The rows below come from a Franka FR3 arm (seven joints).
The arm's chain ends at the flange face. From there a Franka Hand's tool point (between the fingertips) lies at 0.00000 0.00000 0.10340 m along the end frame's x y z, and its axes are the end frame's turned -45 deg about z.
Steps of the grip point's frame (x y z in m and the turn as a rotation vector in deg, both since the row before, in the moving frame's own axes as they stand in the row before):
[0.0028, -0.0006, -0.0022, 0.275, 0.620, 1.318]
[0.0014, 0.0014, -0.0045, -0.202, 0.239, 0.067]
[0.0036, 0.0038, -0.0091, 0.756, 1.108, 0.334]
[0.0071, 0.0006, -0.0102, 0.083, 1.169, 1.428]
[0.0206, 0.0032, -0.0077, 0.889, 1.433, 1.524]
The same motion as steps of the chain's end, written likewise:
[0.0011, -0.0013, -0.0022, 0.633, 0.244, 1.318]
[0.0014, 0.0000, -0.0045, 0.026, 0.312, 0.067]
[0.0048, 0.0025, -0.0091, 1.318, 0.249, 0.334]
[0.0040, -0.0030, -0.0102, 0.885, 0.768, 1.428]
[0.0161, -0.0094, -0.0077, 1.642, 0.385, 1.524]

